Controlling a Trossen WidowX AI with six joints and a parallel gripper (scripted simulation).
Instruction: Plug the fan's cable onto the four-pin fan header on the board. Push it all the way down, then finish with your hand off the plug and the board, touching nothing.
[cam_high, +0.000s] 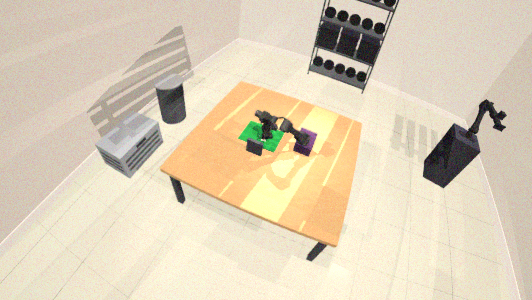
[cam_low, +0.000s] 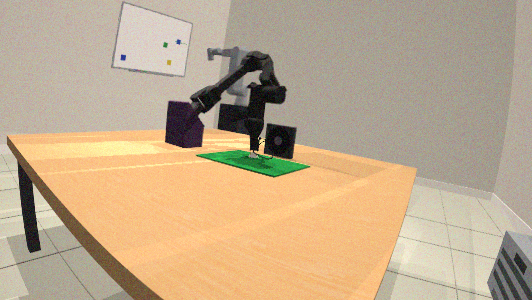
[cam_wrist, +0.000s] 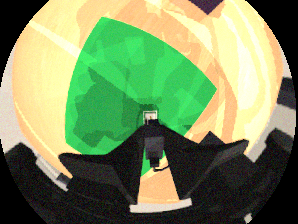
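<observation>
Now: the green board 5 cm ahead of my gripper tip, 3 cm to the right of it and 5 cm below it. From my gripper tip the other things lie so: black square fan 15 cm to the left, 2 cm above; dark fan plug 1 cm ahead, 1 cm to the left, 1 cm above.
</observation>
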